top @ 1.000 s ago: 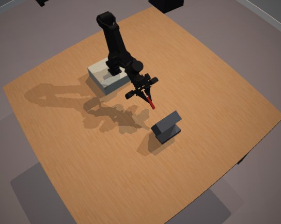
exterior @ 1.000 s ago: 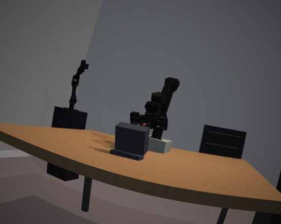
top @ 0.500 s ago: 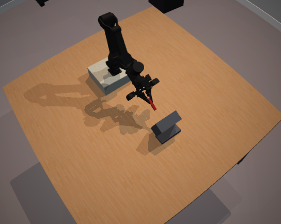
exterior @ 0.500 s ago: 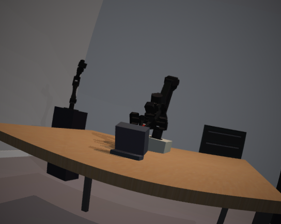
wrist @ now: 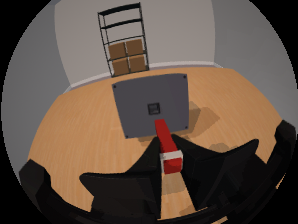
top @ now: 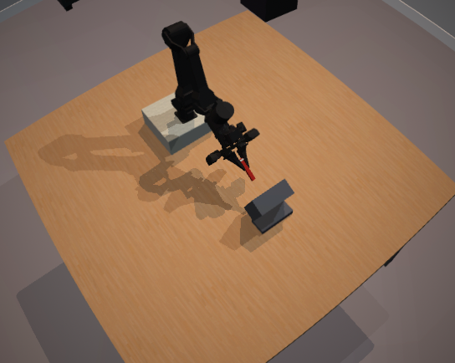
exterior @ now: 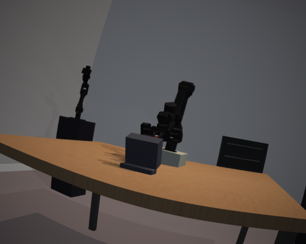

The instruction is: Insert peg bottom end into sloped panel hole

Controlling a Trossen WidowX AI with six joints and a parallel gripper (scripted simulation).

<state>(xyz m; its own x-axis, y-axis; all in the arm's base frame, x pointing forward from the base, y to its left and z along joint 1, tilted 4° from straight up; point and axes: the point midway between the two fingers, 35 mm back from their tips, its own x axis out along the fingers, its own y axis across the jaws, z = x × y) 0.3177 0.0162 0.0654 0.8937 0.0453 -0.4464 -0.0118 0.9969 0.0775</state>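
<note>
Right now my gripper tip is 11 cm short of the dark sloped panel and 4 cm above it. From my gripper tip the other things lie so: dark red peg: 1 cm behind, 1 cm above.
</note>
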